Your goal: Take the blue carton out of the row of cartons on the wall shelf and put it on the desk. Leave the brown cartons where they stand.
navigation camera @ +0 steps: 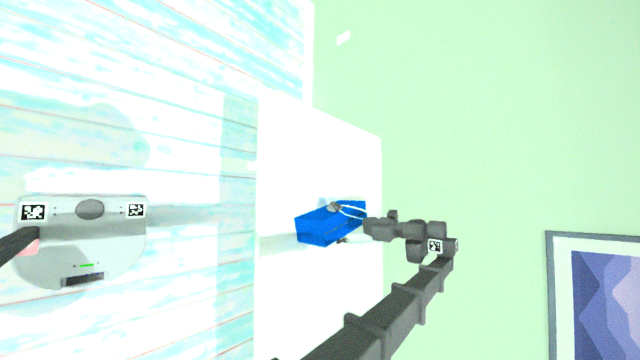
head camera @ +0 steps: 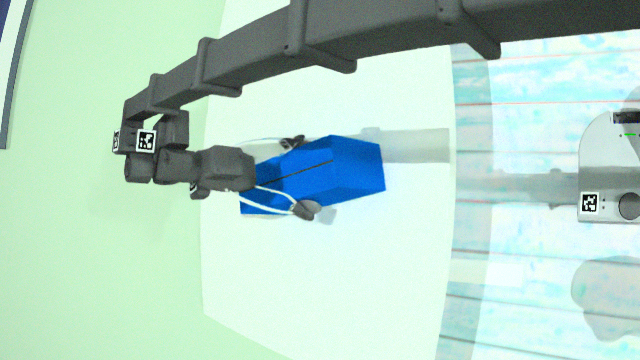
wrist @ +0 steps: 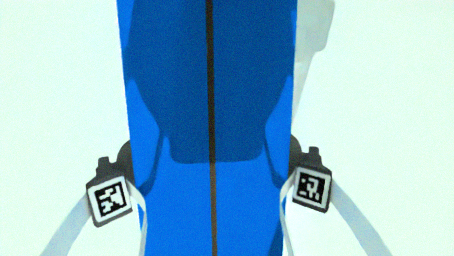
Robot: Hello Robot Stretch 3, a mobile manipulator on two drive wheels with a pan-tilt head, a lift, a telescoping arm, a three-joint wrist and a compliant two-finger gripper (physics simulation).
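Pixels of known places: gripper, fingertip midpoint: (wrist: 211,154); robot's base, origin of the base link: (navigation camera: 90,208) (head camera: 628,204).
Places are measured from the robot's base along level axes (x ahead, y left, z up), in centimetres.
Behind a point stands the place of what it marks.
The blue carton (head camera: 350,170) @[x -3.7, y -46.9, z 80.7 cm] (navigation camera: 315,225) @[x -2.6, y -46.7, z 81.2 cm] (wrist: 245,100) @[x -3.3, y -61.9, z 84.0 cm] has a dark line along its top. It is over the white desk (head camera: 350,280) @[x 15.3, y -52.9, z 72.0 cm] (navigation camera: 310,305) @[x -31.4, y -54.4, z 72.0 cm] (wrist: 55,90) @[x 12.1, y -57.9, z 72.0 cm], close to the surface, with its shadow beside it. I cannot tell if its underside touches the desk. My gripper (head camera: 299,175) @[x -2.8, y -56.9, z 78.5 cm] (navigation camera: 338,223) @[x -2.8, y -56.9, z 78.5 cm] (wrist: 211,154) @[x -2.8, y -56.9, z 78.5 cm] is shut on the carton, one fingertip pressed against each long side. The underside of the carton is hidden. The brown cartons and the wall shelf do not show in these views.
The telescoping arm (head camera: 330,35) @[x -8.5, y -19.2, z 114.1 cm] (navigation camera: 395,310) @[x -8.6, y -27.6, z 113.0 cm] reaches along the green wall (head camera: 100,250) @[x 20.0, y -117.3, z 104.4 cm] (navigation camera: 475,100) @[x 51.0, y -117.9, z 116.0 cm]. A framed picture (navigation camera: 610,310) @[x -31.2, y -114.2, z 151.2 cm] hangs on the wall. My base (head camera: 600,155) @[x -13.3, y -9.6, z 16.0 cm] (navigation camera: 115,245) @[x -13.2, y -7.5, z 16.0 cm] stands on the plank floor (head camera: 530,225) @[x 7.6, y -36.5, z 0.0 cm] (navigation camera: 185,300) @[x -47.9, y -36.8, z 0.0 cm] in front of the desk.
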